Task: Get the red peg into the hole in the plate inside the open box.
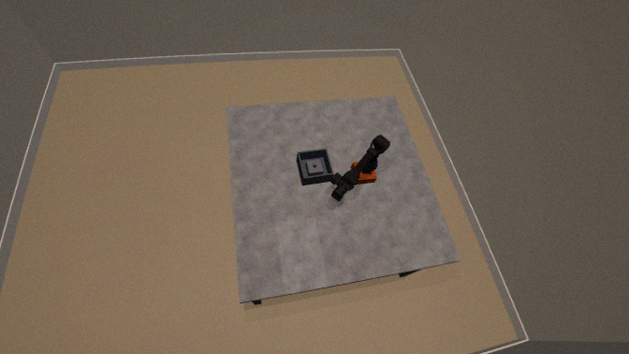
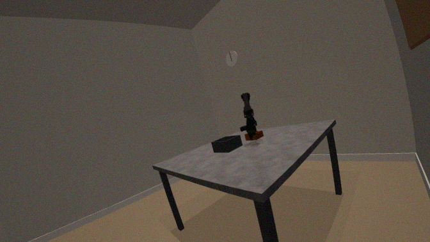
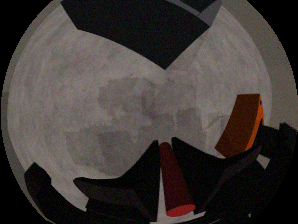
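Now: the dark box 15 cm to the right of my gripper tip, 15 cm ahead of it and 1 cm below it. The rest, counted from my gripper tip: red peg (3 cm above, 1 cm to the left).
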